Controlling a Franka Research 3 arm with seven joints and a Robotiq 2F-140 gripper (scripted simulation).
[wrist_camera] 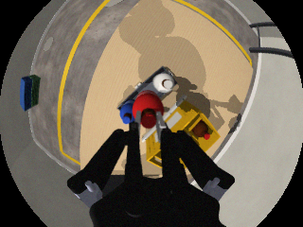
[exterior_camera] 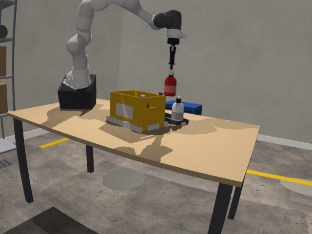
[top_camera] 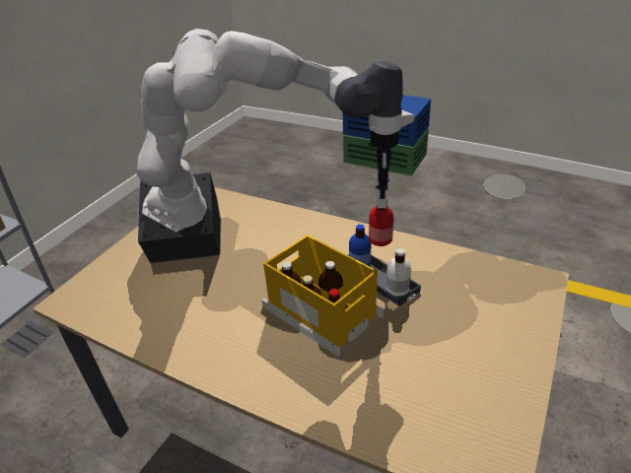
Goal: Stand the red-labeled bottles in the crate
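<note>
My hand is 80 mm above the red-labeled bottle. The rest, counted from my hand: blue-labeled bottle 230 mm below, 80 mm behind, 50 mm to the left; then white-labeled bottle 230 mm below, 70 mm ahead, 50 mm to the right; then yellow crate 230 mm below, 190 mm to the right, 140 mm behind.
</note>
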